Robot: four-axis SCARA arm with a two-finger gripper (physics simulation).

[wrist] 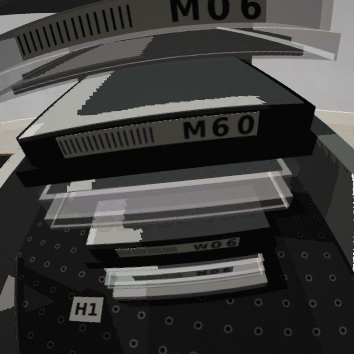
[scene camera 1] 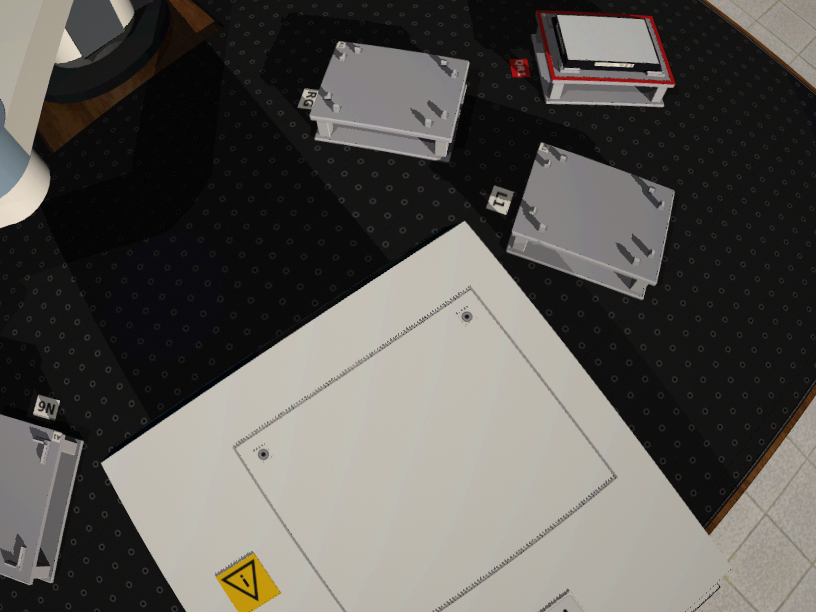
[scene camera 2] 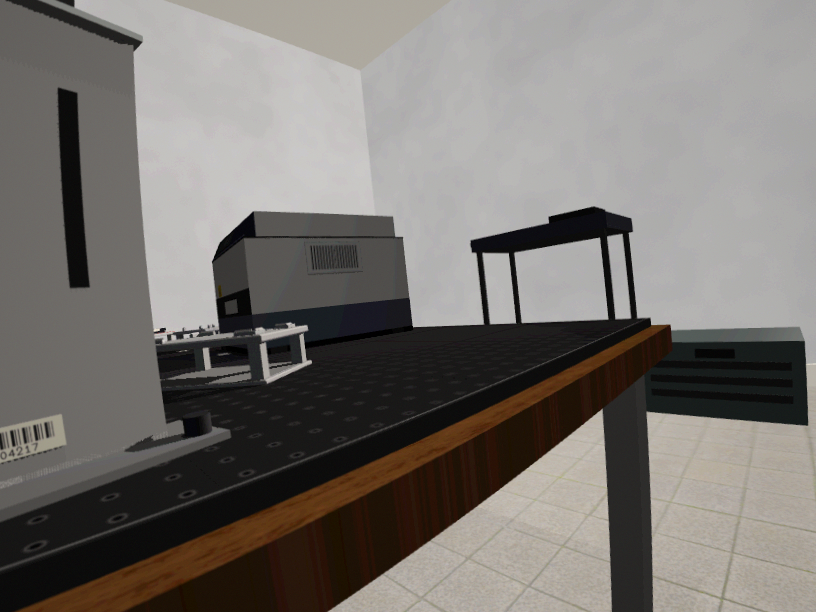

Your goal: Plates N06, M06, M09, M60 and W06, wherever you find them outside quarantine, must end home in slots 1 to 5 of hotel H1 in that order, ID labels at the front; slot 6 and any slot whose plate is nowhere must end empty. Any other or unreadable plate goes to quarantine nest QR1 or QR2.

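Pixels of known places: arm's base, origin of the base link: [scene camera 1: 93,38].
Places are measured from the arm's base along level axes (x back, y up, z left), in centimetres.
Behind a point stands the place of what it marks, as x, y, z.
Note:
In the wrist view I face hotel H1's stack. My gripper is shut on a clear plate [wrist: 172,207] @(-30.5, 15.9, -49.2) between M60 and W06; no ID label is readable on its near side, and my fingers are hidden. Above it, black plate M60 [wrist: 200,145] @(-29.5, 18.1, -49.4) faces me with its label, and plate M06 [wrist: 217,11] is higher, cut off by the top edge. Below are black plate W06 [wrist: 180,248] @(-30.5, 13.2, -49.3) and clear plate N06 [wrist: 190,290] @(-31.0, 2.1, -51.5), labels facing me. A plate [scene camera 1: 609,39] @(-57.0, 7.7, 46.6) with a black base and pale top sits in red-rimmed nest QR1 [scene camera 1: 606,81] @(-60.6, 6.2, 41.8); its label is unreadable.
Nests RG [scene camera 1: 388,82] @(-43.8, 6.3, 21.5) and L1 [scene camera 1: 593,210] @(-71.1, 6.3, 26.4) are empty. Another nest [scene camera 1: 19,480] @(-52.7, 6.3, -38.1) is cut off at the left. A large white machine [scene camera 1: 428,421] @(-77.6, 26.4, -4.4) fills the foreground. Tag H1 [wrist: 86,309] @(-40.3, 1.3, -47.9) lies beside the stack. Scene camera 2 shows a grey instrument [scene camera 2: 329,283] @(-78.6, 12.8, -24.3) on the table.

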